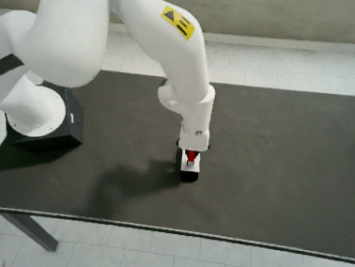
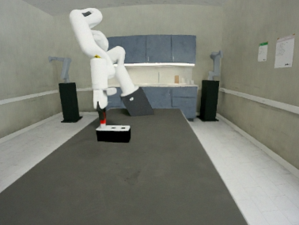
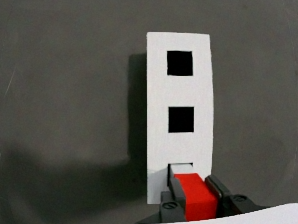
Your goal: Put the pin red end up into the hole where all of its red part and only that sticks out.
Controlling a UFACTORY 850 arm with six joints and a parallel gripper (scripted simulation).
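Now: hand 10 mm above the pin. The rest, counted from my hand: block: 60 mm to the left, 110 mm below.
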